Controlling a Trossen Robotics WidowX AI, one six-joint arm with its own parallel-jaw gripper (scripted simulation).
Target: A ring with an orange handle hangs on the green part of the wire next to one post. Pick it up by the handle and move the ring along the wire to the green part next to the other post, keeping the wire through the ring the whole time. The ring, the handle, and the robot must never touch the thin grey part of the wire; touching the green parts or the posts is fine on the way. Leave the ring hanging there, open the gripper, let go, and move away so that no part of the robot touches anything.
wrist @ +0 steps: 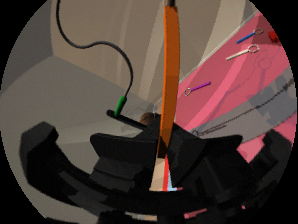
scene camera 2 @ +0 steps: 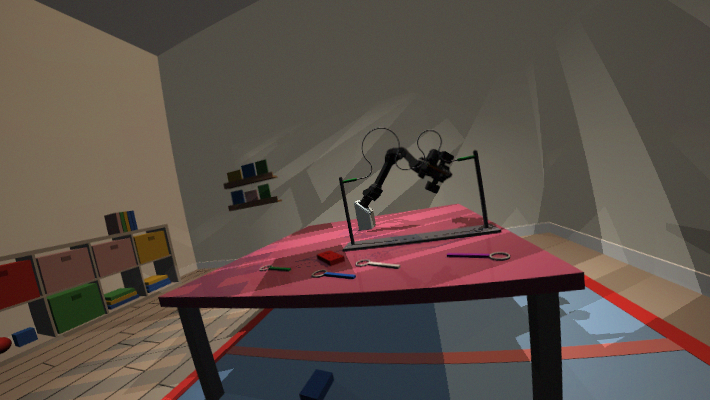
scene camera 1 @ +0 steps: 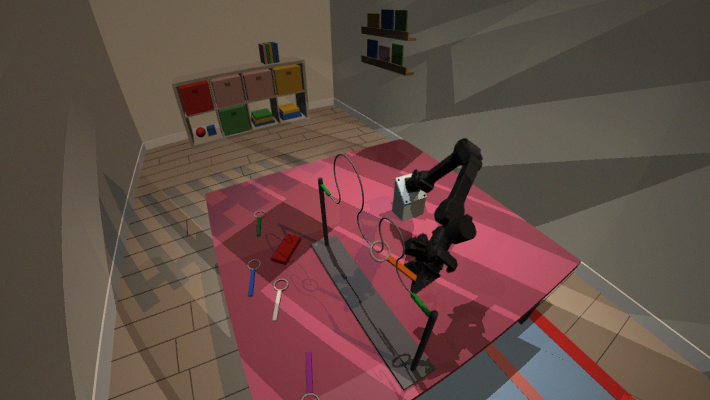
Labels:
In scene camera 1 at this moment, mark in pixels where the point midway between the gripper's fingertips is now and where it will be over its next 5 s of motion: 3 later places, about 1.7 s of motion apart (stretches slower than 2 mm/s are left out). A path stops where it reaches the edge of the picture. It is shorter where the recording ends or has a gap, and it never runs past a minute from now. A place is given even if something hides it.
My gripper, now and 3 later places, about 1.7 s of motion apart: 412, 293; 379, 273; 358, 242; 345, 188

